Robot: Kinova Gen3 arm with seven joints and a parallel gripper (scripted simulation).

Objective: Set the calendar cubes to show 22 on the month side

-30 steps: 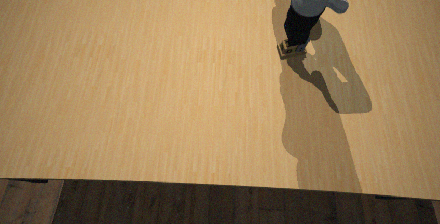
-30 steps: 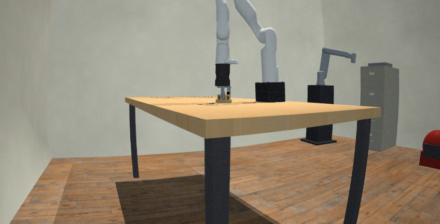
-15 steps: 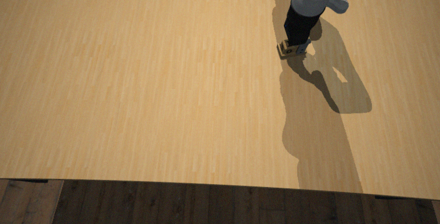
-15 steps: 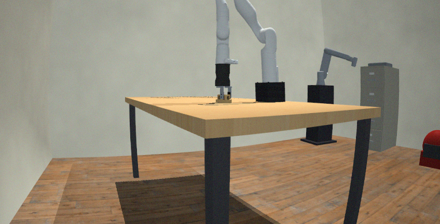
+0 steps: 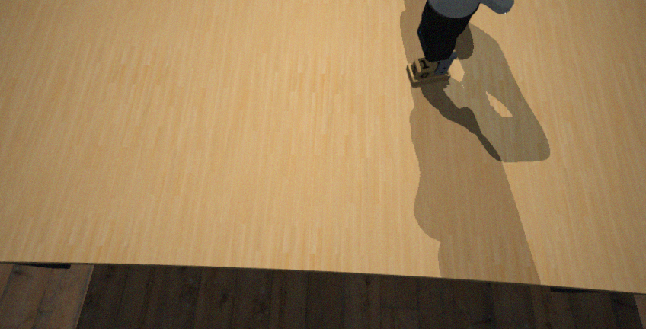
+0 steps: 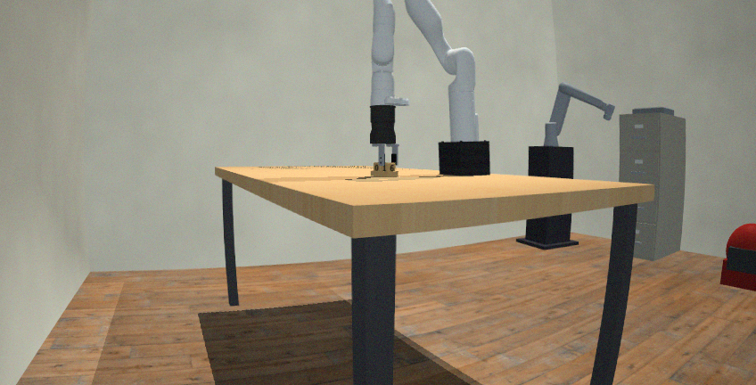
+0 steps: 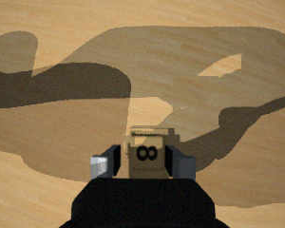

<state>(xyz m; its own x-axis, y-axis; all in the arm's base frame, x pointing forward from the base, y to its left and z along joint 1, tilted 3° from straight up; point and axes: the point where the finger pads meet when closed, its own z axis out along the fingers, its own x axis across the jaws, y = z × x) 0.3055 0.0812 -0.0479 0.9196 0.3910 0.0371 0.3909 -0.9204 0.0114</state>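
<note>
Right now the wooden number cube is 30 mm below my hand and 10 mm to the left of it. The rest, counted from my hand: wooden calendar tray: 40 mm below, 10 mm to the right, 10 mm ahead.
</note>
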